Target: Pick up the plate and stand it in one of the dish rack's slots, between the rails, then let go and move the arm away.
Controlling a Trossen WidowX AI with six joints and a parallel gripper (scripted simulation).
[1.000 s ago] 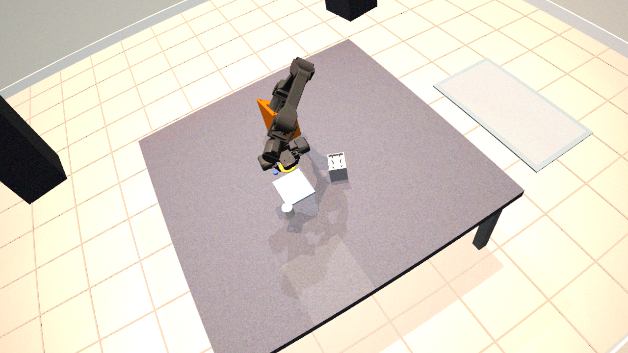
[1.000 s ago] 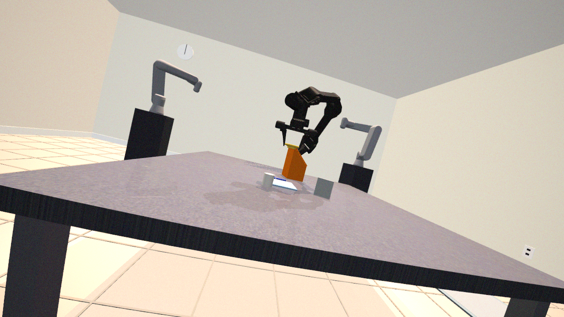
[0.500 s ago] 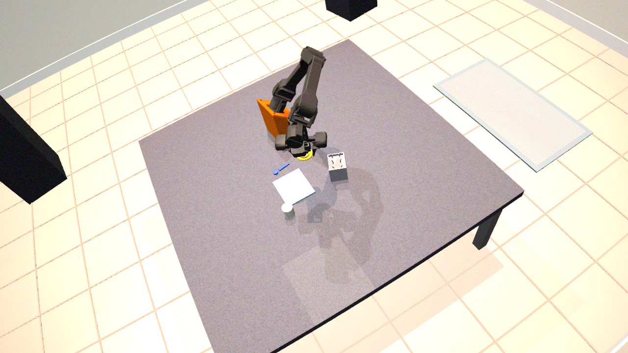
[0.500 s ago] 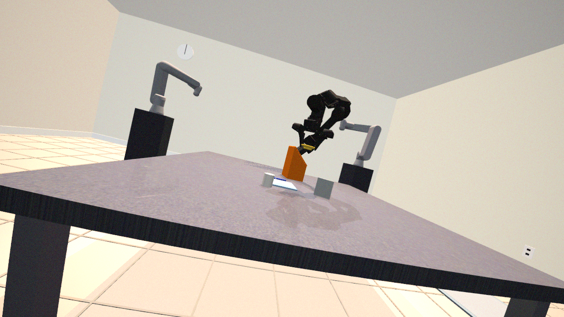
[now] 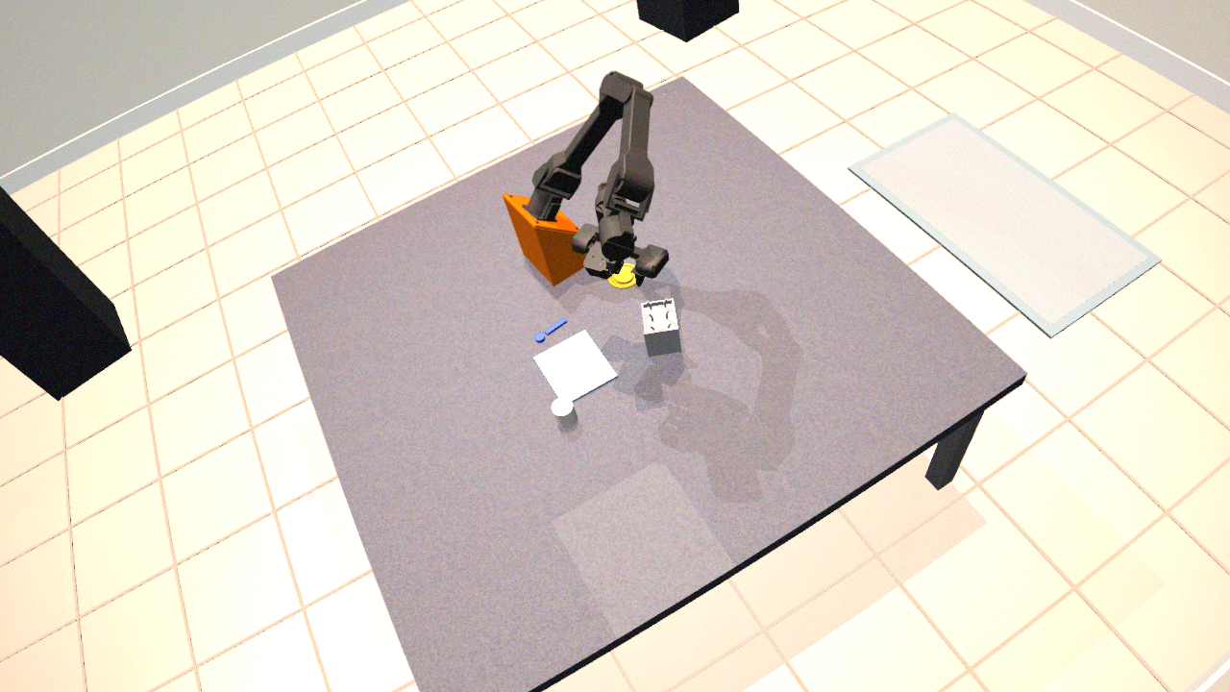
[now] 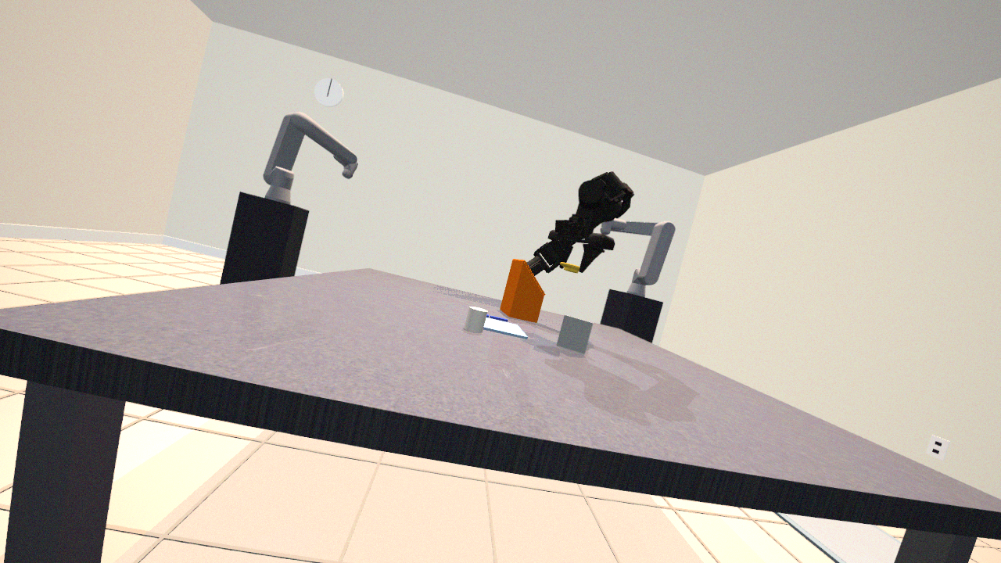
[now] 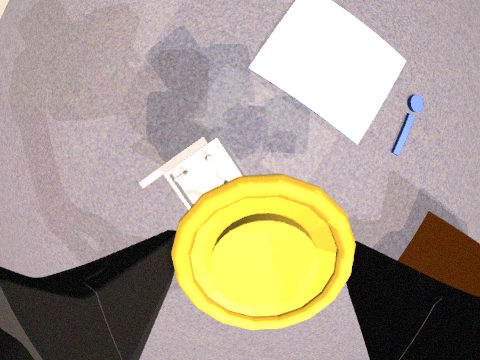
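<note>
Right now the dish rack is 170 mm below my gripper tip, 50 mm to the left of it and 20 mm ahead of it. The rest, counted from my gripper tip: blue spoon (190 mm below, 160 mm behind, 130 mm to the right); then yellow plate (10 mm above); then white mat (190 mm below, 140 mm to the right, 40 mm behind).
</note>
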